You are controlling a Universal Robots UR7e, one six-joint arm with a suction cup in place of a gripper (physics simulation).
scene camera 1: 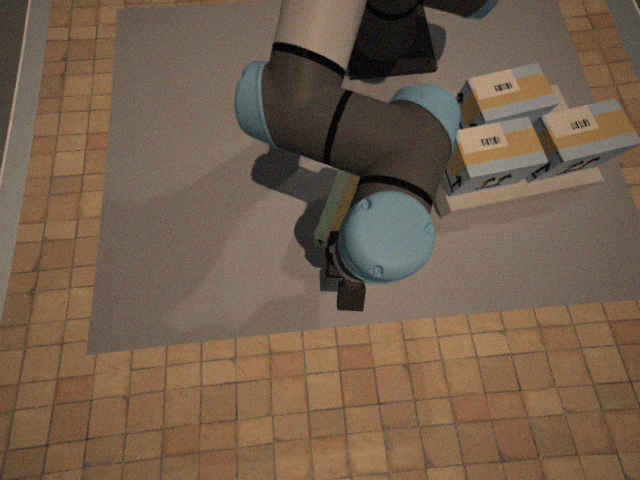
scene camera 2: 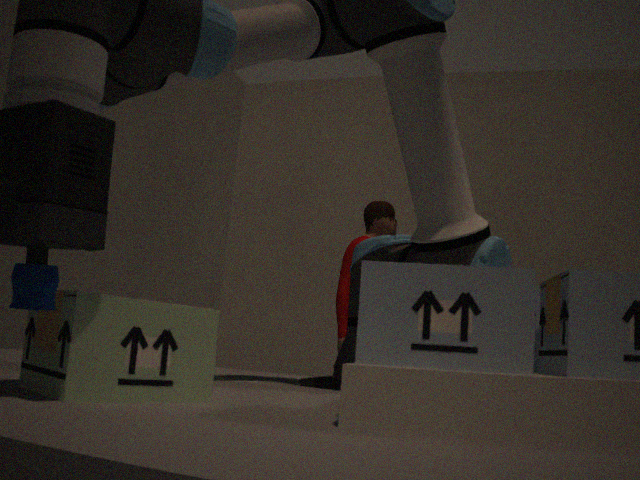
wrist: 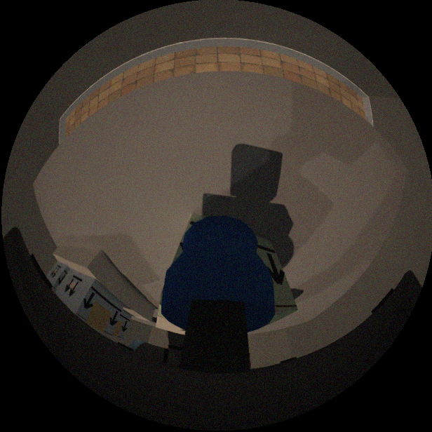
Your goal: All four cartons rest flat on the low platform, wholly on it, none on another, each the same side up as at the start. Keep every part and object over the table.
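Observation:
The green carton rests on the table, arrows up. My suction gripper points down with its blue cup in front of the carton's narrow end, the cup's lower edge below the carton's top edge. Nothing shows attached; whether the cup touches the carton is unclear. Three blue cartons, back, front left and right, stand arrows up on the low platform. The right one seems to reach past the platform's right edge.
The platform and its cartons are right of the arm in scene camera 1. The arm's wrist hides part of the green carton. The dark robot base stands at the back. A person in red stands behind it.

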